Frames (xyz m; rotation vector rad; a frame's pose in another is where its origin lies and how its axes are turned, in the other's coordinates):
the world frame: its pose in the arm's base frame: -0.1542 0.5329 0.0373 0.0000 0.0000 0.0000
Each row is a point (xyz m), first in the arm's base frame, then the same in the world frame.
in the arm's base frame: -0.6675 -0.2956 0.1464
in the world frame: -0.5133 -0.8285 0.1091
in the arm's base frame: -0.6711 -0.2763 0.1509
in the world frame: -0.5169 -0.8092 0.1136
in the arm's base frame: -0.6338 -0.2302 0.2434
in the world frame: -0.4796 -0.7631 0.2061
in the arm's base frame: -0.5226 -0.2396 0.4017
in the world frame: -0.3684 -0.7725 0.3644
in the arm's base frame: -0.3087 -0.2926 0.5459
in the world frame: -0.1545 -0.8255 0.5086
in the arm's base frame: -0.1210 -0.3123 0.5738
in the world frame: 0.0332 -0.8452 0.5365
